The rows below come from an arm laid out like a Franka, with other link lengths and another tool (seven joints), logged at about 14 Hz.
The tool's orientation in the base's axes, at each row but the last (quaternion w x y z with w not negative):
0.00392 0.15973 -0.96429 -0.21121
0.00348 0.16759 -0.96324 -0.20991
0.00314 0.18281 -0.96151 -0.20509
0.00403 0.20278 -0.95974 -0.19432
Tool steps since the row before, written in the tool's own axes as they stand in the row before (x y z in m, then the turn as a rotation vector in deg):
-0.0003 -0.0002 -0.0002 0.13 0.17 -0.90
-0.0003 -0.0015 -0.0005 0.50 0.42 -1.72
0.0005 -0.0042 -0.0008 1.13 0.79 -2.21
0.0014 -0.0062 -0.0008 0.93 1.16 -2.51
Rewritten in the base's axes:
0.0004 -0.0002 0.0001 -0.11 -0.26 0.88
0.0008 -0.0014 -0.0001 -0.47 -0.50 1.71
0.0011 -0.0041 -0.0010 -1.15 -0.60 2.26
0.0012 -0.0061 -0.0017 -1.09 -0.32 2.69

